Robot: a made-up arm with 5 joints.
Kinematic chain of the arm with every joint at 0, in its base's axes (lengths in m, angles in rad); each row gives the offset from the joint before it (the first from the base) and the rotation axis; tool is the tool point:
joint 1: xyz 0 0 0.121 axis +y
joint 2: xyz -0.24 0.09 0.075 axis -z
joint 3: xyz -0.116 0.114 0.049 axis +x
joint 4: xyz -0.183 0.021 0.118 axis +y
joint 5: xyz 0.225 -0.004 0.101 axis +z
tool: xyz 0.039 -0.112 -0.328
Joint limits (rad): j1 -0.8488..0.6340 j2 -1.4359..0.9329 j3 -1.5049..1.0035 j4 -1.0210..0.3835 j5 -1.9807..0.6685
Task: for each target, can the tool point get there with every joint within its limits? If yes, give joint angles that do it. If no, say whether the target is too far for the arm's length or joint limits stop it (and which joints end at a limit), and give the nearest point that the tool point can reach.
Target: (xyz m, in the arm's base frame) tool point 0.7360 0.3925 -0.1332
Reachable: no: joint limits stop it (at a limit: joint 1, joint 2, joint 3, joint 4, joint 5) | nearest point 0.1998 0.2686 0.2085 | short by 0.648 m
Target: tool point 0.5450 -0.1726 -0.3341
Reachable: no: joint limits stop it (at a limit: joint 1, joint 2, joint 4) | nearest point -0.1299 -0.0313 -0.1327 | short by 0.718 m
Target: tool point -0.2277 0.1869 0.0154
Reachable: yes | joints -0.3437 0.2752 0.5195 0.0251 0.0441
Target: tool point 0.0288 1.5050 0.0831
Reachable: no: too far | nearest point -0.2586 0.4771 0.1130 | short by 1.068 m
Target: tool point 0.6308 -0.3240 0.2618
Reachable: no: joint limits stop it (at a limit: joint 1, joint 2, joint 5) | nearest point 0.1777 0.1484 0.3969 | short by 0.668 m
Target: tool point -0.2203 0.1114 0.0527
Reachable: yes | joints -0.6952 0.1371 0.2685 -0.3333 -0.0078
